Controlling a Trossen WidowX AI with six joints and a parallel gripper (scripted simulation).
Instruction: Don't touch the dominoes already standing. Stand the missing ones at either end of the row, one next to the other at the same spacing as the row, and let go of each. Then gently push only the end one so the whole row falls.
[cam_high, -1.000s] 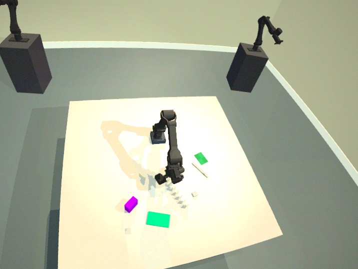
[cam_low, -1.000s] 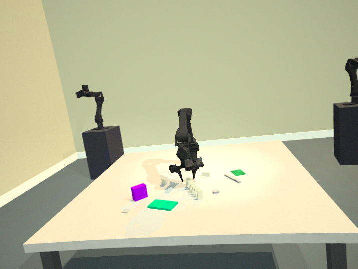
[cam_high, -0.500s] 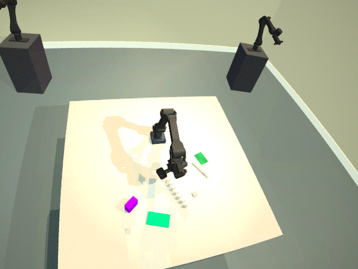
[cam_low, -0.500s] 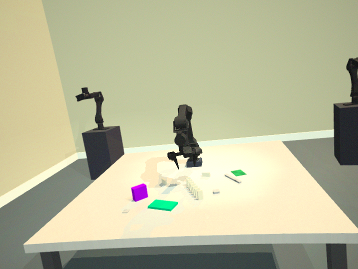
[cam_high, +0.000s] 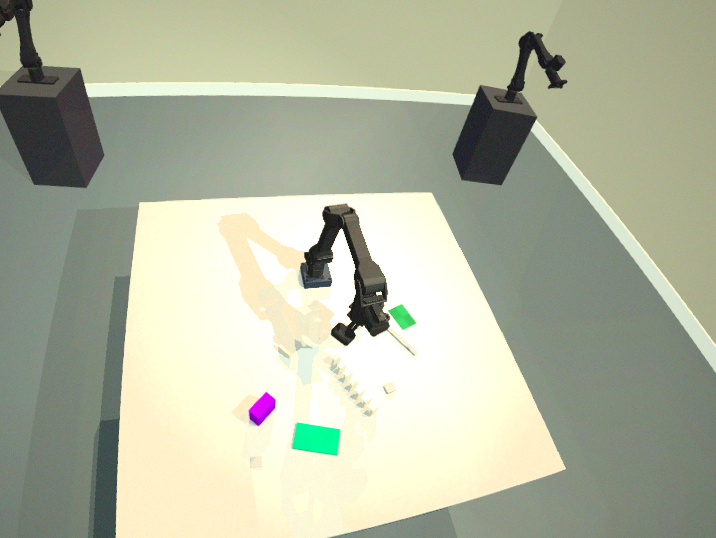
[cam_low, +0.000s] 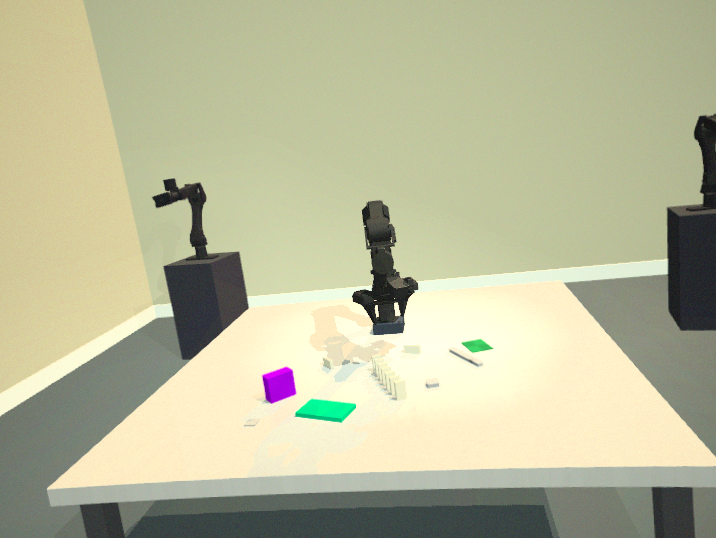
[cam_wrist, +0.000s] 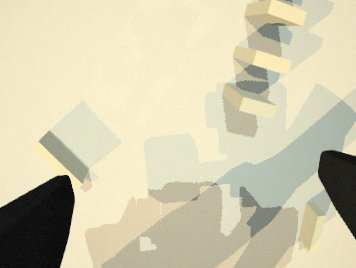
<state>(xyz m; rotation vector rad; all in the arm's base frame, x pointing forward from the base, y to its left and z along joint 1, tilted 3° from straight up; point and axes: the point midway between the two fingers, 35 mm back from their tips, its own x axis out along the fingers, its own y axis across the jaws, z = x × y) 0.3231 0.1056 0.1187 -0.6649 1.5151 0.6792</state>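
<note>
Now: gripper tip 19 cm to the right of the long bar, 13 cm above it and 6 cm past it. Round my gripper tip: small green pad: 21 cm to the left, 16 cm behind, 14 cm below; flat teal plate: 28 cm ahead, 13 cm below, 10 cm to the right; purple block: 26 cm to the right, 21 cm ahead, 10 cm below.
</note>
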